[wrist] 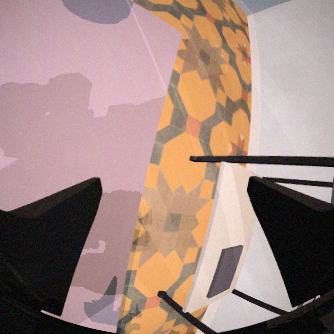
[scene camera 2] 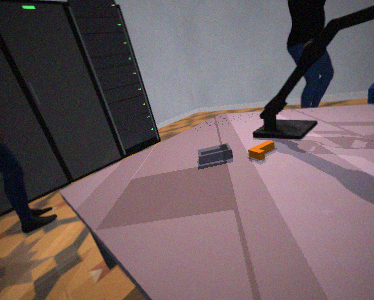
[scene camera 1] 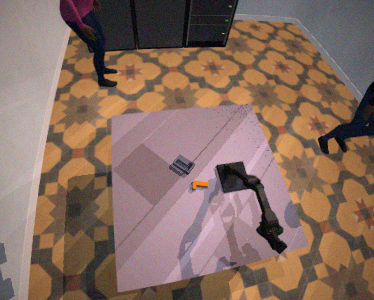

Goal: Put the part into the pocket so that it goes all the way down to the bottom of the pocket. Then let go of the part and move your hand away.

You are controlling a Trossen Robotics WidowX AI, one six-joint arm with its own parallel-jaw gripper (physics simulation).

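Places are measured from the arm's base along level axes (x ahead, y left, z up), in metres.
Where they show: gripper, fingertip midpoint: [wrist: 176,184]; arm's base at its link origin: [scene camera 2: 270,128] [scene camera 1: 227,170].
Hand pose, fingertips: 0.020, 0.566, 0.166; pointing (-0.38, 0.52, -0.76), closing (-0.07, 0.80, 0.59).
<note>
Each offset is from my fingertips to the centre of the thing, as dx, dy, dz. Level surfaces: height alone.
The orange L-shaped part @[+0.222, -0.527, -0.175] [scene camera 1: 200,185] [scene camera 2: 261,150] lies flat on the pink table, apart from the pocket. The dark grey block with the pocket @[+0.272, -0.725, -0.172] [scene camera 1: 182,164] [scene camera 2: 215,156] sits on the table a short way from the part; a recess shows in its top. My gripper [scene camera 1: 283,249] [wrist: 176,184] is open, with nothing between its fingers. It is held up near the table's front right corner in scene camera 1, far from the part and the block. The gripper is outside scene camera 2. The part and the block do not show in the wrist view.
The arm's black base plate [scene camera 1: 231,186] [scene camera 2: 295,129] stands on the table @[dz -0.190] [scene camera 1: 145,260] [scene camera 2: 175,260], to the right of the part. Shadows fall across the table top. Dark server cabinets [scene camera 1: 160,25] [scene camera 2: 45,90] and people stand on the floor beyond the table.
</note>
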